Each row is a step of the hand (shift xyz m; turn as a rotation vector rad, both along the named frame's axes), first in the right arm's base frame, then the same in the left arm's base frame.
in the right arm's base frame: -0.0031 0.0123 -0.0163 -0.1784 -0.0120 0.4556
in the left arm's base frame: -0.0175 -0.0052 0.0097 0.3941 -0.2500 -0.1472
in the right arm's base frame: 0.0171 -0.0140 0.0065 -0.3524 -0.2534 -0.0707
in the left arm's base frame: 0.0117 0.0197 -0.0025 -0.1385 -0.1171 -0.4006
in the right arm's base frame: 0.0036 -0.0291 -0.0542 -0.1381 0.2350 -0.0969
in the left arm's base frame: -0.0490 0.0330 -0.0175 -0.1473 -0.2159 0.1241
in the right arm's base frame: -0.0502 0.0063 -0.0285 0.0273 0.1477 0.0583
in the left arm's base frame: -0.0408 -0.0358 -0.0206 0.0515 -0.0763 0.1322
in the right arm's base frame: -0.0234 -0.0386 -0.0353 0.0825 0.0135 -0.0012
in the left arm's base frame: -0.0370 0.0123 -0.0420 0.0189 0.0577 0.0575
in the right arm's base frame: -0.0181 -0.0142 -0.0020 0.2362 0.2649 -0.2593
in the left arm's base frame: -0.0054 -0.0058 -0.0217 -0.2101 0.1034 0.3719
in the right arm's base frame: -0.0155 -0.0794 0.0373 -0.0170 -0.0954 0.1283
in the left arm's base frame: 0.0382 0.0228 -0.0772 0.1268 0.0074 -0.0986
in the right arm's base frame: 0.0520 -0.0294 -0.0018 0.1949 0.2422 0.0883
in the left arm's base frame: 0.0139 0.0579 0.0051 0.1159 -0.0051 0.3016
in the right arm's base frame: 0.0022 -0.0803 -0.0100 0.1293 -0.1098 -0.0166
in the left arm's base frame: -0.0027 0.0494 -0.0641 0.0258 0.1677 -0.0166
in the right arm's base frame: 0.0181 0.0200 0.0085 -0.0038 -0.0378 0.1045
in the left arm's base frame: 0.0113 0.0009 0.0259 0.1027 -0.0085 -0.0418
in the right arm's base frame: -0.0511 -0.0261 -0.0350 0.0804 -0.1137 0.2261
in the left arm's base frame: -0.0448 -0.0166 -0.0473 0.2474 0.0694 -0.0671
